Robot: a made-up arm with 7 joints. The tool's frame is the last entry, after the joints.
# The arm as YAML. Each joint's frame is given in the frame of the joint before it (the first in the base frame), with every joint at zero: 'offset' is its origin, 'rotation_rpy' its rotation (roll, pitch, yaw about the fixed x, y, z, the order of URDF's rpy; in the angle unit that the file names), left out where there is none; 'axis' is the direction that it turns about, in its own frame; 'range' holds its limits. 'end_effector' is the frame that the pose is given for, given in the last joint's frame.
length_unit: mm
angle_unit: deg
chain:
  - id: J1
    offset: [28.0, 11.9, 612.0]
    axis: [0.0, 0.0, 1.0]
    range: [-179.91, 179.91]
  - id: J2
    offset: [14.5, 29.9, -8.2]
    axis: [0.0, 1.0, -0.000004]
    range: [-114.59, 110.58]
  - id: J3
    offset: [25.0, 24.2, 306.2]
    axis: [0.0, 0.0, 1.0]
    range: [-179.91, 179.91]
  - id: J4
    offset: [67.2, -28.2, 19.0]
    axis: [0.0, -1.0, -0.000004]
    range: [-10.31, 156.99]
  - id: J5
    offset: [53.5, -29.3, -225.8]
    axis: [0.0, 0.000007, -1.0]
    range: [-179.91, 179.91]
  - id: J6
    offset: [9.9, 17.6, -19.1]
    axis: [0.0, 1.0, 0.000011]
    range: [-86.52, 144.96]
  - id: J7
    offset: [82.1, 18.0, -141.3]
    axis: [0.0, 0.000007, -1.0]
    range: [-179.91, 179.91]
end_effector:
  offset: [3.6, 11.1, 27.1]
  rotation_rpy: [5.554, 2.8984, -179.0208]
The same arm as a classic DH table. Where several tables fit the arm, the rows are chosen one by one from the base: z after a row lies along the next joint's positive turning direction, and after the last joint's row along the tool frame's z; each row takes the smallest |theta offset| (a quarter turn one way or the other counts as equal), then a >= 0, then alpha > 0; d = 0 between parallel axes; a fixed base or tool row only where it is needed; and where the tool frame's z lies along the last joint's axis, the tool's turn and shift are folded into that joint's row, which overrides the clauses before.
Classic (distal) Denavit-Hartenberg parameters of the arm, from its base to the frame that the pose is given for. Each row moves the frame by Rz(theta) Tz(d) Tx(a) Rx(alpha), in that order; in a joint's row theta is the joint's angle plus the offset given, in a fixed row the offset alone. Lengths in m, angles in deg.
base (fixed): d 0; theta_offset 23.03; a 0.0304; alpha 0
J1: d 0.6038; theta_offset -23.03; a 0.0145; alpha -90
J2: d 0.0541; theta_offset 0; a 0.025; alpha 90
J3: d 0.3252; theta_offset 0; a 0.0672; alpha 90
J4: d 0.0575; theta_offset 0; a 0.0535; alpha 90
J5: d 0.2449; theta_offset 0; a 0.0099; alpha 90
J6: d 0.0356; theta_offset 0; a 0.0821; alpha -90
J7: d 0.1875; theta_offset -28.45; a 0.0085; alpha 173.74
tool (fixed): d 0.0737; theta_offset 152.38; a 0; alpha 0
Joint limits (deg, base to tool): -179.91..179.91 -114.59..110.58 -179.91..179.91 -10.31..156.99 -179.91..179.91 -86.52..144.96 -179.91..179.91

